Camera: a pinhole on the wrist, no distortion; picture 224 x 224 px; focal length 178.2 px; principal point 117.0 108.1 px. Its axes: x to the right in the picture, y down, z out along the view. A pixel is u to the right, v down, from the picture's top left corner.
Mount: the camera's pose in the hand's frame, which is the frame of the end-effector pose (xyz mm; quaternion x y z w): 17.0 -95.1 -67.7 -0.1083 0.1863 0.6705 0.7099
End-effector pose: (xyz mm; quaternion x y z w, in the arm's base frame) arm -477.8 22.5 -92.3 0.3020 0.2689 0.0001 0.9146
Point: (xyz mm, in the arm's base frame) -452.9 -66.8 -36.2
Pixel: 99 169
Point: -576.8 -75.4 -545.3
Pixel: behind the camera
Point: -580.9 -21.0 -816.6
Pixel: behind the camera
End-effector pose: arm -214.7 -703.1 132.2 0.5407 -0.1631 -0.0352 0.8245
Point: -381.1 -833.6 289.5
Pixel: 151 188
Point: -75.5 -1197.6 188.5
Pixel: 12 26
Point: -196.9 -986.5 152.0
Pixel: 36 84
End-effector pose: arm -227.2 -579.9 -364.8 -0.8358 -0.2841 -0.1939 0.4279
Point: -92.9 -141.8 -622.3
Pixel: 81 106
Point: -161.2 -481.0 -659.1
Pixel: 168 179
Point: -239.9 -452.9 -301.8
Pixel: 25 57
